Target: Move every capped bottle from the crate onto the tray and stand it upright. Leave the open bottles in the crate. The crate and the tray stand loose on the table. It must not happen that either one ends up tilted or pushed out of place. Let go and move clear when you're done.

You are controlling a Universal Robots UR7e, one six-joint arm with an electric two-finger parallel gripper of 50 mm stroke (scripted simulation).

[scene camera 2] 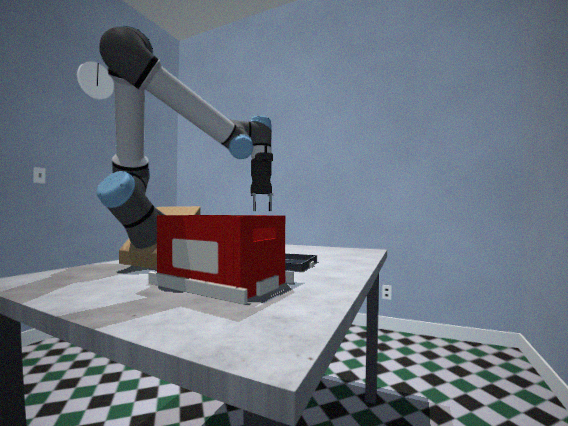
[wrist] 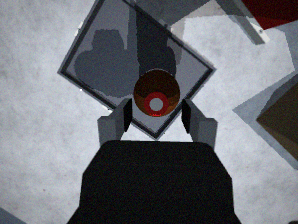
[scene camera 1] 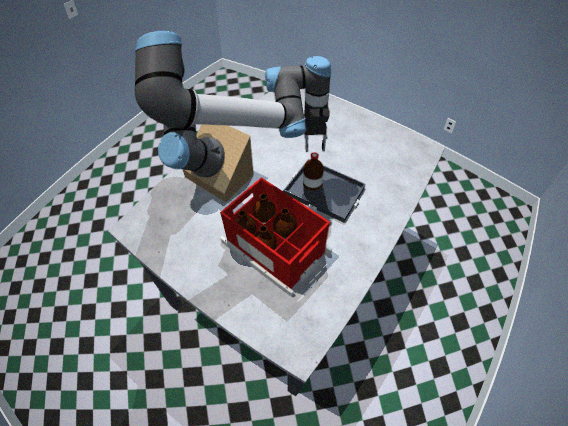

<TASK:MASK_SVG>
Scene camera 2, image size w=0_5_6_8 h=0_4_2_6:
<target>gripper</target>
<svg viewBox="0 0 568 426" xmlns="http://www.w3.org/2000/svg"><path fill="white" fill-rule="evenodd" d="M253 162L251 163L253 211L256 211L256 194L268 194L269 211L272 211L271 163Z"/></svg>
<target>crate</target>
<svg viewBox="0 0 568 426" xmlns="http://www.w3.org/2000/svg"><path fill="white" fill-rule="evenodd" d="M157 232L157 273L247 289L247 299L256 295L256 282L278 275L279 285L285 283L286 216L168 215Z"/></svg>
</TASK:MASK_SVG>
